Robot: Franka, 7 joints.
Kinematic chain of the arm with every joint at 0, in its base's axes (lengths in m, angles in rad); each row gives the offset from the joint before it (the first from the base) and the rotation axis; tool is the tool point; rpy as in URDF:
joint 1: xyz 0 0 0.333 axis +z
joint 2: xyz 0 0 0 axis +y
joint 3: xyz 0 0 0.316 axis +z
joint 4: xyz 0.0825 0 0 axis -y
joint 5: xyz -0.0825 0 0.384 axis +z
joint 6: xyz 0 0 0 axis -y
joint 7: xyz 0.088 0 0 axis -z
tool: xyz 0 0 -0.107 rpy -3.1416 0 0
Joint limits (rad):
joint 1: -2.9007..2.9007
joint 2: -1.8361..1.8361
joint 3: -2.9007..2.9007
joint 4: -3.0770..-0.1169
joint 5: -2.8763..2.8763
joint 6: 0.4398..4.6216
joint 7: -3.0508..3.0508
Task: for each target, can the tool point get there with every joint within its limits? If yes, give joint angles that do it. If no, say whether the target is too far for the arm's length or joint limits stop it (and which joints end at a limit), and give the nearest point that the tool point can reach.
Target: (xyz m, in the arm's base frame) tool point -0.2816 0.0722 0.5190
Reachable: yes | joints 1.9767 -0.9297 0.5543 -2.4301 0.4890 1.2196 1.5811
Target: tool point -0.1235 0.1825 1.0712
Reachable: yes | joints -1.8806 -0.6266 -0.7610 -0.6650 0.9311 1.3927 1.7556
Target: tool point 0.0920 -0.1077 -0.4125
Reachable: no: joint limits stop it (at a limit: joint 2) | nearest point 0.1025 -0.1200 -0.3457 | short by 0.069 m
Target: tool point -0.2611 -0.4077 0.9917
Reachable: yes | joints 0.0589 -0.2959 -1.6463 -0.7433 2.2995 2.9634 2.5759
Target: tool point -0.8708 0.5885 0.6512
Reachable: no: too far | nearest point -0.6803 0.4598 0.5816 | short by 0.240 m
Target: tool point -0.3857 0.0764 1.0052
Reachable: yes | joints -0.3917 -0.8339 -0.6879 -0.7644 -0.7432 3.8482 0.9903
